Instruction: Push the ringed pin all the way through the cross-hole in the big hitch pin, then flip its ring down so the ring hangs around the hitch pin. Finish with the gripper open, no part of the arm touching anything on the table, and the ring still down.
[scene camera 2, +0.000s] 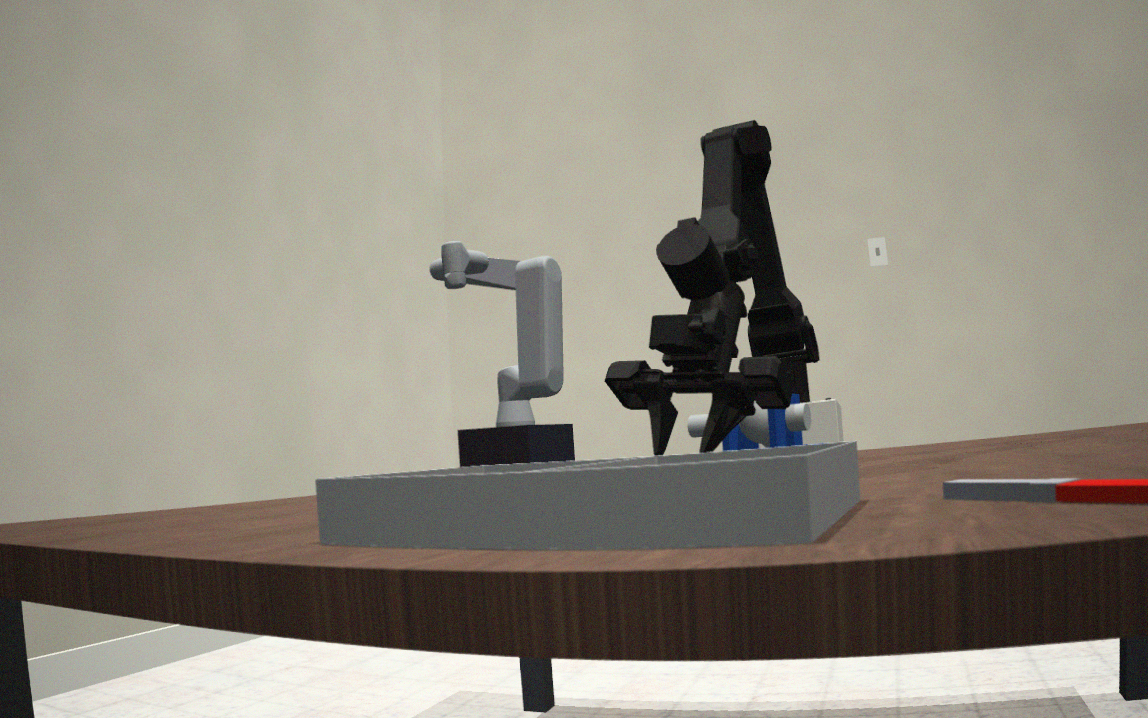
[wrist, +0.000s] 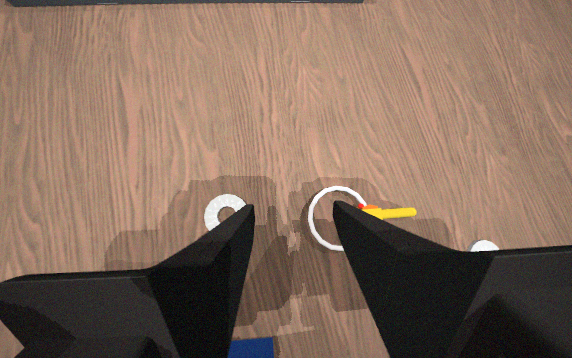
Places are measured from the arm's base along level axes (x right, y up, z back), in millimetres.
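Pixels of known places: gripper, fingertip midpoint: (wrist: 293, 209).
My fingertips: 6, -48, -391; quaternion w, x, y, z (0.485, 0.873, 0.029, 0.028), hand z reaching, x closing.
Observation:
Behind a point stands the place of what it marks, as x, y, z.
The ringed pin's yellow shank (wrist: 400, 213) {88, -72, -384} lies on the table and points right in the wrist view. Its white ring (wrist: 310, 216) {21, -74, -387} spreads to the left, seen as a circle, with an orange and red part at the joint. My gripper (scene camera 2: 681, 452) {6, -48, -391} (wrist: 293, 209) {6, -48, -391} is partly open and empty, above the table. Its right finger covers part of the ring and the pin's head end. In the scene view a thick pale grey cylinder (scene camera 2: 797, 417) {-86, -18, -282}, apparently the hitch pin, rests in blue supports (scene camera 2: 785, 431) {-71, -31, -282} behind the tray. Its cross-hole cannot be made out. The ringed pin does not show there.
A white washer (wrist: 212, 216) {-47, -79, -391} lies by the left finger. A small white round piece (wrist: 484, 245) {161, -79, -354} is at the right. A blue part (wrist: 255, 347) {-20, -74, -310} shows at the bottom edge. A grey walled tray (scene camera 2: 558, 512) {-90, -62, -776} stands in front. A red and grey bar (scene camera 2: 1100, 491) {-361, -76, -686} lies right.

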